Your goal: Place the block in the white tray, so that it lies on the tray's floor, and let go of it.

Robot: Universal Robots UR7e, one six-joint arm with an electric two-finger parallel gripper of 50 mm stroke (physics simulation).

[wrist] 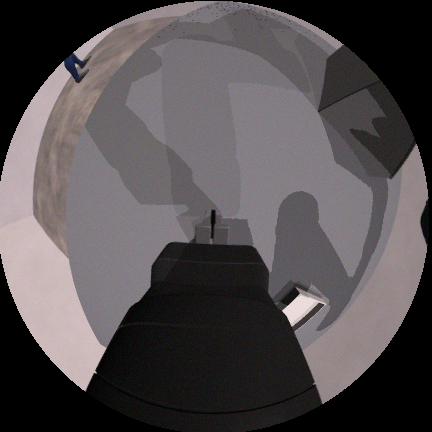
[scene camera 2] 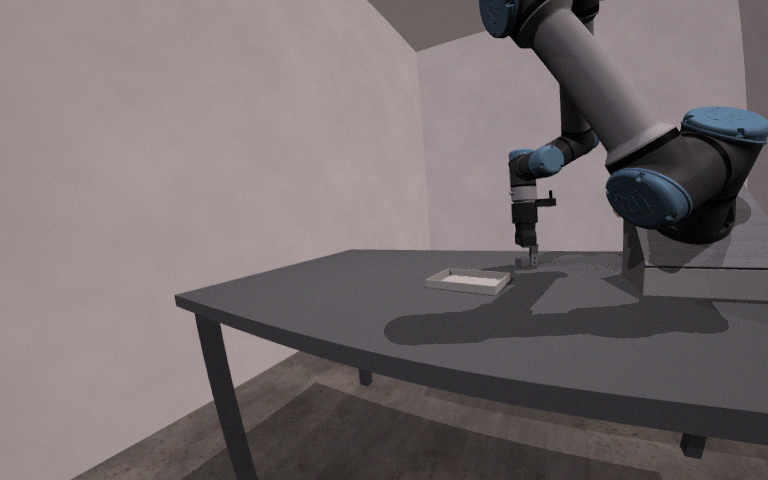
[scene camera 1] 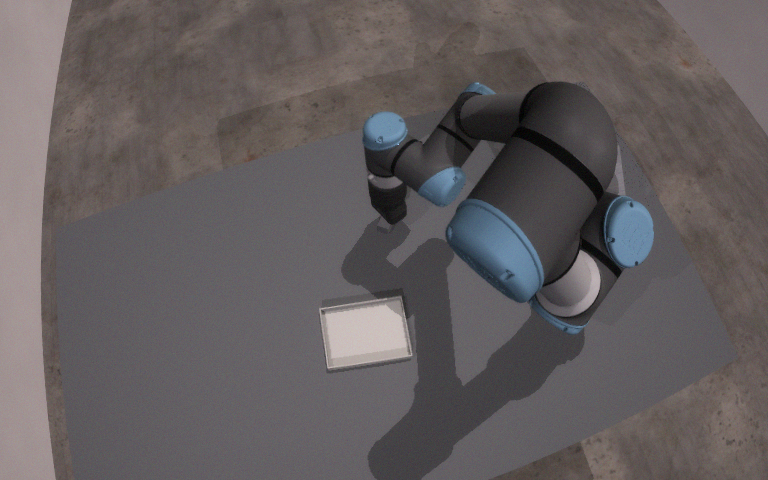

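Pixels of known places: gripper, fingertip midpoint: (wrist: 212, 218) (scene camera 2: 533, 265) (scene camera 1: 398, 217); arm's base, origin of the base link: (scene camera 2: 687, 217).
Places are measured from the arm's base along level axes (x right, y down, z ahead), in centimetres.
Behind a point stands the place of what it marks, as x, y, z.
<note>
The small grey block (scene camera 1: 384, 228) @(11.4, 12.3, 37.7) (scene camera 2: 521, 262) @(11.2, 13.1, 37.1) rests on the table, outside the tray, just under the gripper's body. My gripper (scene camera 2: 534, 260) @(14.6, 14.5, 33.9) (wrist: 212, 218) @(14.6, 14.5, 33.9) points down and is shut, with nothing between its fingers. In the scene camera 2 view the fingertips are low at the table, close beside the block on its right; whether they touch it I cannot tell. In the wrist view I cannot make the block out apart from the fingers and the gripper's dark body. The white tray (scene camera 1: 368, 363) @(-16.9, 13.3, 47.3) (scene camera 2: 461, 288) @(-16.9, 13.9, 46.3) (wrist: 316, 311) @(-17.0, 12.8, 41.3) stands apart from both and holds no block.
The grey table (scene camera 1: 186, 316) @(1.3, 14.6, 85.1) (scene camera 2: 317, 305) @(-37.7, 14.6, 71.0) carries the tray and broad arm shadows. The arm's base stands on a pedestal (scene camera 2: 705, 283) @(-9.4, 11.8, -0.5) at the right in the scene camera 2 view. A person's legs (wrist: 73, 66) show beyond the table's edge in the wrist view.
</note>
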